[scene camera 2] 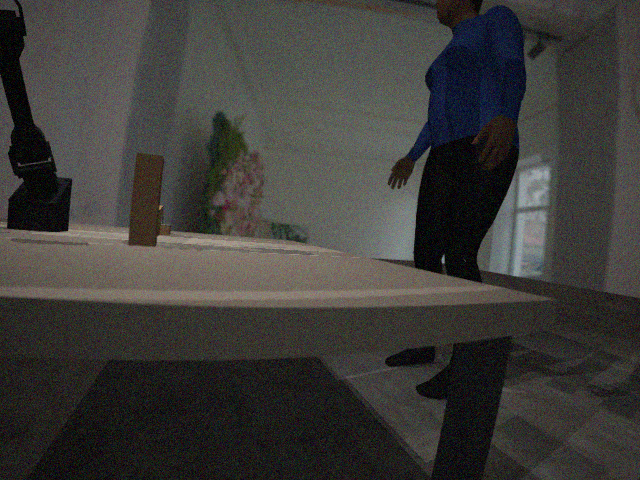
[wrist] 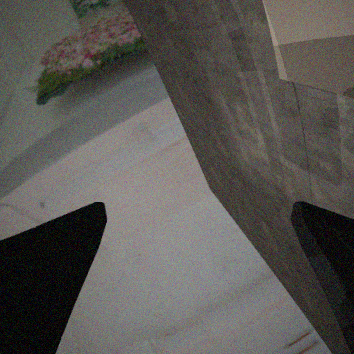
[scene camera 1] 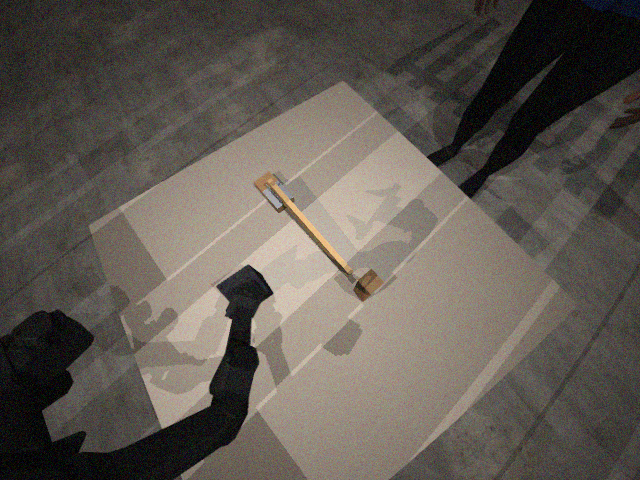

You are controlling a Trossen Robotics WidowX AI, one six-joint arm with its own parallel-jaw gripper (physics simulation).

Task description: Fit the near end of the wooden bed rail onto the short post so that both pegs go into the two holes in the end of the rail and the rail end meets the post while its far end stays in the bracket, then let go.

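Places are measured from the arm's base along level axes (x ahead, y left, z up), in metres.
Where they show: gripper, between the fingertips: (wrist: 200, 212); arm's base, origin of its link: (scene camera 2: 43, 190) (scene camera 1: 248, 289).
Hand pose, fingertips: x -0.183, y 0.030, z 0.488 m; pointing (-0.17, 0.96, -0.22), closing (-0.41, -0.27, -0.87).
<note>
Each offset is from my fingertips to the top centre of the thing. "pt": to the spot under its first point. Level surfaces: height alone.
The light wooden bed rail (scene camera 1: 316, 232) runs slantwise above the table. Its far end lies in the grey bracket @(pt 0.454 m ahead, 0.194 m left, 0.553 m down) (scene camera 1: 273, 199) beside a wooden block @(0.481 m ahead, 0.229 m left, 0.555 m down) (scene camera 1: 262, 183). Its near end points at the brown short post @(pt 0.439 m ahead, 0.279 m right, 0.409 m down) (scene camera 1: 369, 285) (scene camera 2: 146, 199), with a small gap between them; the pegs and holes are too small to make out. The post stands upright. My gripper (wrist: 200, 212) is open and empty in the wrist view. It points at the wall and floor, away from the rail and post, which do not show in that view. In scene camera 1 its fingers cannot be made out.
The table @(0.588 m down) (scene camera 1: 491, 335) (scene camera 2: 310, 279) (wrist: 317, 22) carries my black arm base (scene camera 1: 245, 286) (scene camera 2: 38, 206), left of the rail in scene camera 1. A person in blue (scene camera 1: 547, 87) (scene camera 2: 473, 87) stands beyond the table's edge. Shadows cross the table top.
</note>
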